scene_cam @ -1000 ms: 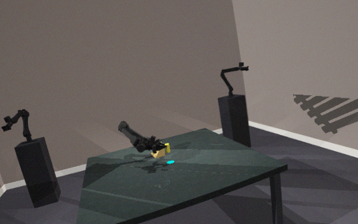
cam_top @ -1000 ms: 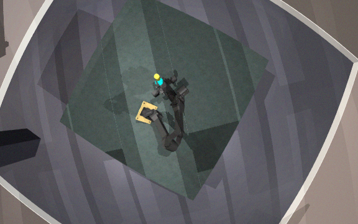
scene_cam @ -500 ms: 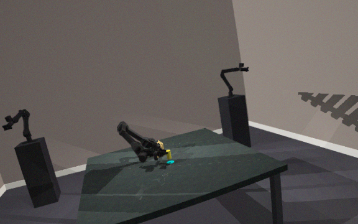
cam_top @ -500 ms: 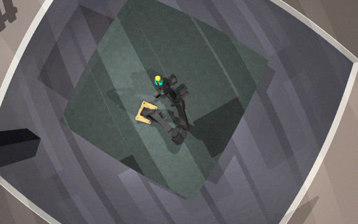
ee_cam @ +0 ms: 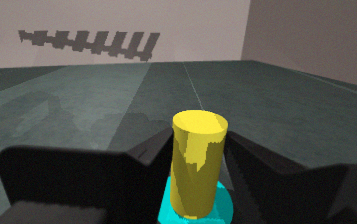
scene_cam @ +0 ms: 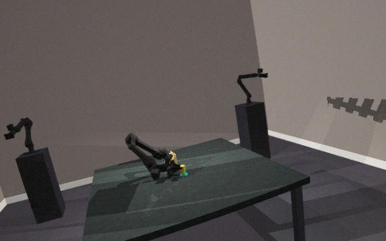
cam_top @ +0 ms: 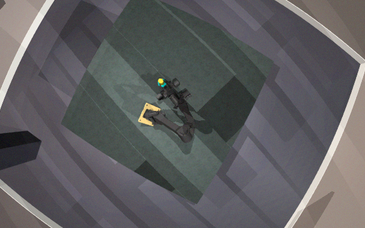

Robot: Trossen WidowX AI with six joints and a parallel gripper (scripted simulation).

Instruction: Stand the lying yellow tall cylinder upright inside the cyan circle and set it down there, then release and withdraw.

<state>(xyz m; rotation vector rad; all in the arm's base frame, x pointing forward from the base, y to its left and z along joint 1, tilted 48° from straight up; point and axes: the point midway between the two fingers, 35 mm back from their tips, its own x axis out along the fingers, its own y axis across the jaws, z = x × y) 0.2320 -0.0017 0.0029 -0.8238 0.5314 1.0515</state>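
The yellow tall cylinder is 2 cm below my gripper tip. Also, from my gripper tip: cyan circle (6 cm below).
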